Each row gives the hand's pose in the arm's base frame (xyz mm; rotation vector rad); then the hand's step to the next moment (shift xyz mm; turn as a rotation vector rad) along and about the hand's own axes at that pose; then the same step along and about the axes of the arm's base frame.
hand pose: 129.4 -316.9 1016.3 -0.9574 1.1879 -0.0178
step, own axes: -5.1 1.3 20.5 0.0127 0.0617 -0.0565
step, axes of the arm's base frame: 13.3 15.9 4.0 -0.0671 -0.0025 -0.0515
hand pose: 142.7 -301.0 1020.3 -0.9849 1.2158 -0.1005
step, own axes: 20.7 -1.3 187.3 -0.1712 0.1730 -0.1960
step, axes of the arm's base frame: 161.5 96.2 -13.0 -0.3006 0.0849 0.0073
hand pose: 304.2 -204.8 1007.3 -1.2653 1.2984 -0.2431
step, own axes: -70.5 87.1 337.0 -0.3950 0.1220 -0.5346
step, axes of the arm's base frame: 203.3 270.8 -107.0 -0.6245 0.0461 0.2542
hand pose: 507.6 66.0 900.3 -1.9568 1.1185 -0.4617
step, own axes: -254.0 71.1 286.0 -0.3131 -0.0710 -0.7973
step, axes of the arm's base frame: 9.7 328.4 -208.4 -0.6461 -0.0937 0.5590
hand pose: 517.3 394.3 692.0 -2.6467 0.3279 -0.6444
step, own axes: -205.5 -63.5 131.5 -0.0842 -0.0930 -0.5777
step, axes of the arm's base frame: -106.4 163.1 -160.1 -0.3391 -0.0753 0.4783
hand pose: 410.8 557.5 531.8 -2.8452 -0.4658 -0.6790
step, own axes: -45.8 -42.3 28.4 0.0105 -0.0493 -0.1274
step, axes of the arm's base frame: -41.6 34.6 -42.0 -0.0600 0.0178 0.1219
